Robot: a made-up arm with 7 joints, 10 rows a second.
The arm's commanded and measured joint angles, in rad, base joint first. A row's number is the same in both.
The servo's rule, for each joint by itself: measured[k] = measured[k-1] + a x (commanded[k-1-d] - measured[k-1]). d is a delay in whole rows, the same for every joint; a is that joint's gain. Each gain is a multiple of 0.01, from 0.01 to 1. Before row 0 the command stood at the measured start. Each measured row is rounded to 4 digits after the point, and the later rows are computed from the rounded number. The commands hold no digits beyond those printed.
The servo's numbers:
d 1
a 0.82 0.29 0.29 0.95 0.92 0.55 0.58
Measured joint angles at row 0:
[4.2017, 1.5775, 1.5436, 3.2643, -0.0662, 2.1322, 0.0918]
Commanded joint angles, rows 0 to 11:
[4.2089, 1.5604, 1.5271, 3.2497, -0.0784, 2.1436, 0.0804]
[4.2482, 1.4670, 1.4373, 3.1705, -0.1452, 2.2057, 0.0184]
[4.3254, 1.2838, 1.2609, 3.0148, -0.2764, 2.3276, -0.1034]
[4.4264, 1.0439, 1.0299, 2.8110, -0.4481, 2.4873, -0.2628]
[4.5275, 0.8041, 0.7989, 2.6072, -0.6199, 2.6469, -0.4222]
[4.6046, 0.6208, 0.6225, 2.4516, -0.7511, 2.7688, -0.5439]
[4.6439, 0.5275, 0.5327, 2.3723, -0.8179, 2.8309, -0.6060]
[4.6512, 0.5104, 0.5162, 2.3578, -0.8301, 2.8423, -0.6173]
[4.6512, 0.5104, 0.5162, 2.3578, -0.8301, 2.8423, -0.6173]
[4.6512, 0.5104, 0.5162, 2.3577, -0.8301, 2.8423, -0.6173]
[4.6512, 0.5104, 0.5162, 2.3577, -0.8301, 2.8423, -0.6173]
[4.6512, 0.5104, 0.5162, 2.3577, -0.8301, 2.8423, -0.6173]
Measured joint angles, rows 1 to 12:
[4.2017, 1.5775, 1.5436, 3.2643, -0.0662, 2.1322, 0.0918]
[4.2076, 1.5725, 1.5388, 3.2504, -0.0774, 2.1385, 0.0852]
[4.2409, 1.5419, 1.5094, 3.1745, -0.1398, 2.1755, 0.0465]
[4.3102, 1.4671, 1.4373, 3.0228, -0.2655, 2.2592, -0.0404]
[4.4055, 1.3444, 1.3192, 2.8216, -0.4335, 2.3847, -0.1694]
[4.5055, 1.1877, 1.1683, 2.6179, -0.6050, 2.5289, -0.3160]
[4.5868, 1.0233, 1.0100, 2.4599, -0.7394, 2.6608, -0.4482]
[4.6336, 0.8795, 0.8716, 2.3767, -0.8116, 2.7544, -0.5397]
[4.6480, 0.7725, 0.7685, 2.3587, -0.8286, 2.8027, -0.5847]
[4.6506, 0.6965, 0.6953, 2.3578, -0.8300, 2.8245, -0.6036]
[4.6511, 0.6425, 0.6434, 2.3577, -0.8301, 2.8343, -0.6115]
[4.6512, 0.6042, 0.6065, 2.3577, -0.8301, 2.8387, -0.6149]

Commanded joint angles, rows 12 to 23:
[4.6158, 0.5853, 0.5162, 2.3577, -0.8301, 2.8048, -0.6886]
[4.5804, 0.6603, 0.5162, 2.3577, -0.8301, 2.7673, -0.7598]
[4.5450, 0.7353, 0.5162, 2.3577, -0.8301, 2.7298, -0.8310]
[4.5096, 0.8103, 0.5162, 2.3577, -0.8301, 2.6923, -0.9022]
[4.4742, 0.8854, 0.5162, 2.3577, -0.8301, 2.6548, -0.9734]
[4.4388, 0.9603, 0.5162, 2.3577, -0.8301, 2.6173, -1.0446]
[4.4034, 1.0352, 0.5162, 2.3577, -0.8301, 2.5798, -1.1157]
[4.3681, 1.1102, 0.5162, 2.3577, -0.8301, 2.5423, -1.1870]
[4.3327, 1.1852, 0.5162, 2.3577, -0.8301, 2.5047, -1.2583]
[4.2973, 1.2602, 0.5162, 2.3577, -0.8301, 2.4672, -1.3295]
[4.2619, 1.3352, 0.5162, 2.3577, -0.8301, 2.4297, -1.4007]
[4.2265, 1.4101, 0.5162, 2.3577, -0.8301, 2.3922, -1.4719]
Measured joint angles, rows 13 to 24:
[4.6512, 0.5770, 0.5803, 2.3577, -0.8301, 2.8407, -0.6163]
[4.6222, 0.5794, 0.5617, 2.3577, -0.8301, 2.8210, -0.6582]
[4.5879, 0.6029, 0.5485, 2.3577, -0.8301, 2.7915, -0.7171]
[4.5527, 0.6413, 0.5391, 2.3577, -0.8301, 2.7576, -0.7832]
[4.5174, 0.6903, 0.5325, 2.3577, -0.8301, 2.7217, -0.8522]
[4.4820, 0.7469, 0.5278, 2.3577, -0.8301, 2.6849, -0.9225]
[4.4466, 0.8088, 0.5244, 2.3577, -0.8301, 2.6477, -0.9933]
[4.4112, 0.8745, 0.5220, 2.3577, -0.8301, 2.6104, -1.0643]
[4.3759, 0.9429, 0.5203, 2.3577, -0.8301, 2.5729, -1.1355]
[4.3405, 1.0132, 0.5191, 2.3577, -0.8301, 2.5354, -1.2067]
[4.3051, 1.0848, 0.5183, 2.3577, -0.8301, 2.4979, -1.2779]
[4.2697, 1.1574, 0.5177, 2.3577, -0.8301, 2.4604, -1.3491]

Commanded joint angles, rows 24 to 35:
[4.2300, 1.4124, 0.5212, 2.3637, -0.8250, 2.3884, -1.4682]
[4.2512, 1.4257, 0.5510, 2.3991, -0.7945, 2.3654, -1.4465]
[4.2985, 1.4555, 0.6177, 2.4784, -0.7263, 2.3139, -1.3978]
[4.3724, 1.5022, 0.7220, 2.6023, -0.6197, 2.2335, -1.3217]
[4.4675, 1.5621, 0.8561, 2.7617, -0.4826, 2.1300, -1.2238]
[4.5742, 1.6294, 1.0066, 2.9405, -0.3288, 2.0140, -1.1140]
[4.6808, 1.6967, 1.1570, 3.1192, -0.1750, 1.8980, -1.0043]
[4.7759, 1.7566, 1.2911, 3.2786, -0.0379, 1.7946, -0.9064]
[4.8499, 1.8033, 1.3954, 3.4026, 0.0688, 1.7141, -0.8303]
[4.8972, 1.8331, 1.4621, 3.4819, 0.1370, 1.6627, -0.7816]
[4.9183, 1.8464, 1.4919, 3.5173, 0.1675, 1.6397, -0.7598]
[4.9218, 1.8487, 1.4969, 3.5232, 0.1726, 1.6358, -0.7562]
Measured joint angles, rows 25 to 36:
[4.2343, 1.2307, 0.5173, 2.3577, -0.8301, 2.4229, -1.4203]
[4.2308, 1.2834, 0.5184, 2.3634, -0.8254, 2.4039, -1.4481]
[4.2475, 1.3247, 0.5279, 2.3973, -0.7970, 2.3827, -1.4472]
[4.2893, 1.3626, 0.5539, 2.4743, -0.7320, 2.3449, -1.4185]
[4.3574, 1.4031, 0.6026, 2.5959, -0.6287, 2.2836, -1.3624]
[4.4477, 1.4492, 0.6761, 2.7534, -0.4943, 2.1991, -1.2820]
[4.5514, 1.5015, 0.7719, 2.9311, -0.3420, 2.0973, -1.1846]
[4.6575, 1.5581, 0.8836, 3.1098, -0.1884, 1.9877, -1.0800]
[4.7546, 1.6157, 1.0018, 3.2702, -0.0499, 1.8815, -0.9793]
[4.8327, 1.6701, 1.1159, 3.3960, 0.0593, 1.7894, -0.8929]
[4.8856, 1.7174, 1.2163, 3.4776, 0.1308, 1.7197, -0.8283]
[4.9124, 1.7548, 1.2962, 3.5153, 0.1646, 1.6757, -0.7886]

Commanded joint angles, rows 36 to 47:
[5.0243, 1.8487, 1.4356, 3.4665, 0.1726, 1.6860, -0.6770]
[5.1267, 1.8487, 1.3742, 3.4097, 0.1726, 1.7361, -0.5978]
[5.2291, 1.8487, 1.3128, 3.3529, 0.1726, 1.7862, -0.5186]
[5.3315, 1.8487, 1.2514, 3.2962, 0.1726, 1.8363, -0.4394]
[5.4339, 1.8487, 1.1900, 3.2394, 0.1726, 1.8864, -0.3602]
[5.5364, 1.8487, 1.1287, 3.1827, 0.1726, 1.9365, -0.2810]
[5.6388, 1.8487, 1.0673, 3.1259, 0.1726, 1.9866, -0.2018]
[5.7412, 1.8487, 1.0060, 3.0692, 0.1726, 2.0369, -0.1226]
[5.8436, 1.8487, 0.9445, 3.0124, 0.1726, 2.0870, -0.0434]
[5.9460, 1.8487, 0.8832, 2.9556, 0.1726, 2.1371, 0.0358]
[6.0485, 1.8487, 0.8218, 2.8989, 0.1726, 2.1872, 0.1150]
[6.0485, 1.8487, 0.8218, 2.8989, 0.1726, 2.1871, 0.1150]
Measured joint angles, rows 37 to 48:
[4.9201, 1.7820, 1.3544, 3.5228, 0.1720, 1.6538, -0.7698]
[5.0055, 1.8013, 1.3779, 3.4693, 0.1726, 1.6715, -0.7160]
[5.1049, 1.8150, 1.3768, 3.4127, 0.1726, 1.7070, -0.6474]
[5.2067, 1.8248, 1.3582, 3.3559, 0.1726, 1.7506, -0.5727]
[5.3090, 1.8317, 1.3272, 3.2992, 0.1726, 1.7977, -0.4954]
[5.4114, 1.8366, 1.2874, 3.2424, 0.1726, 1.8465, -0.4170]
[5.5139, 1.8401, 1.2414, 3.1857, 0.1726, 1.8960, -0.3381]
[5.6163, 1.8426, 1.1909, 3.1289, 0.1726, 1.9458, -0.2590]
[5.7187, 1.8444, 1.1373, 3.0722, 0.1726, 1.9959, -0.1799]
[5.8211, 1.8456, 1.0814, 3.0154, 0.1726, 2.0460, -0.1007]
[5.9235, 1.8465, 1.0239, 2.9586, 0.1726, 2.0961, -0.0215]
[6.0260, 1.8471, 0.9653, 2.9019, 0.1726, 2.1462, 0.0577]

